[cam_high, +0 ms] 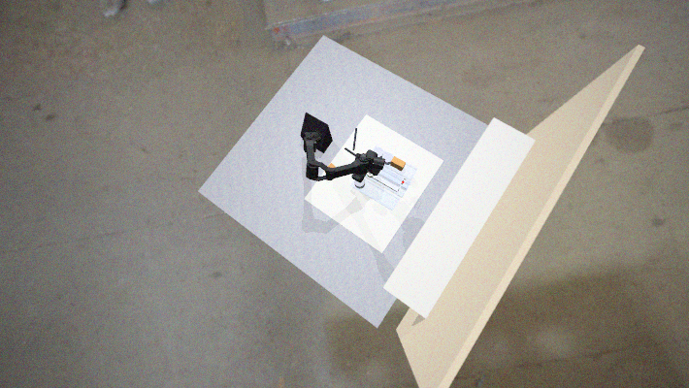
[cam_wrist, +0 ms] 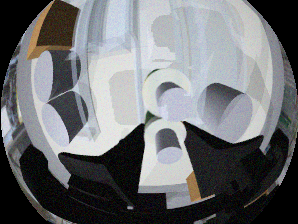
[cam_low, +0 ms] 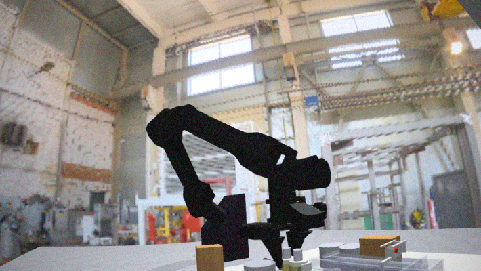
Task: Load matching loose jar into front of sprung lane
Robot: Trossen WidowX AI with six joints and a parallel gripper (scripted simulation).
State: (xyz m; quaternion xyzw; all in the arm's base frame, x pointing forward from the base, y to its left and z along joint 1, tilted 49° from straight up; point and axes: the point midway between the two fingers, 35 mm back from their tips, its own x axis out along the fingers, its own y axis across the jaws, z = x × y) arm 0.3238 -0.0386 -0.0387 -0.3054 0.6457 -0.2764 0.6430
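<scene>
My gripper tip is 140 mm short of the clear pusher lane unit, 30 mm to the right of it and 10 mm above it. Round my gripper tip: red mark (220 mm ahead, 40 mm to the left, 40 mm above); then brown box (140 mm ahead, 130 mm to the left, 10 mm above).
</scene>
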